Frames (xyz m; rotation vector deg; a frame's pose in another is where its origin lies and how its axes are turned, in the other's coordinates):
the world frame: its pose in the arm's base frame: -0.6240 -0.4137 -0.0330 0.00 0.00 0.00
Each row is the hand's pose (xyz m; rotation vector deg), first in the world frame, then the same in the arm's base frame.
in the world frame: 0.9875 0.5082 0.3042 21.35 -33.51 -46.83
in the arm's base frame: 0.3635 0.0945 0.2712 21.35 -33.51 -46.83
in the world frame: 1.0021 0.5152 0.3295 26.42 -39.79 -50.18
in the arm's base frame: 0.3781 0.1015 0.2965 26.42 -39.79 -50.18
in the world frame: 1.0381 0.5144 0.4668 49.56 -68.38 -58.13
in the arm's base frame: 0.4141 0.1007 0.4338 49.56 -68.38 -58.13
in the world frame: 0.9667 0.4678 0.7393 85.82 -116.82 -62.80
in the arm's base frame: 0.3427 0.0541 0.7063 85.82 -116.82 -62.80
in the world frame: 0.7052 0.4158 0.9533 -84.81 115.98 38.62
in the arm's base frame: 0.0812 0.0021 0.9203 -84.81 115.98 38.62
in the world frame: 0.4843 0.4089 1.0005 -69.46 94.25 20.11
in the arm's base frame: -0.1397 -0.0048 0.9675 -69.46 94.25 20.11
